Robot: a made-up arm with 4 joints.
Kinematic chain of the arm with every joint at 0, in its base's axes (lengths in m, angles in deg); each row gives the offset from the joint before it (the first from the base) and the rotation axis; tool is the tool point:
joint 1: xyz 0 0 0.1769 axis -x
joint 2: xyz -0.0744 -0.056 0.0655 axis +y
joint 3: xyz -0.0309 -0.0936 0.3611 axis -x
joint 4: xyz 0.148 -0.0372 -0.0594 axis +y
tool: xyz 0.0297 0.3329 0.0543
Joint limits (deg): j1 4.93..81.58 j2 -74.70..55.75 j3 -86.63..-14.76 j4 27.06..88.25
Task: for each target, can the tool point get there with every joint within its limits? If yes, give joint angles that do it. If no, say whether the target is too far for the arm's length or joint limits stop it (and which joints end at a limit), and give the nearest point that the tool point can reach.
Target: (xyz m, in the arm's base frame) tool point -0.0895 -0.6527 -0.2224
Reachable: no: joint limits stop it (at a limit: joint 1, joint 2, joint 3, joint 4) | nearest point 0.3134 0.1431 0.0377 | short by 0.929 m
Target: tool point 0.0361 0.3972 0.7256
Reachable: yes | joints 33.22 -5.84 -58.41 34.04
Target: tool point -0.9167 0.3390 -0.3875
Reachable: no: too far | nearest point -0.5412 0.3836 0.1249 | short by 0.637 m
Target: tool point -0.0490 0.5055 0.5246
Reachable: yes | joints 45.43 -15.88 -36.20 33.53
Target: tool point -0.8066 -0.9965 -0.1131
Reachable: no: too far | nearest point -0.6616 -0.0729 0.5853 | short by 1.167 m
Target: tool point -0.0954 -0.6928 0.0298
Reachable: no: joint limits stop it (at a limit: joint 1, joint 2, joint 3, joint 4) | nearest point 0.3134 0.1431 0.0377 | short by 0.931 m
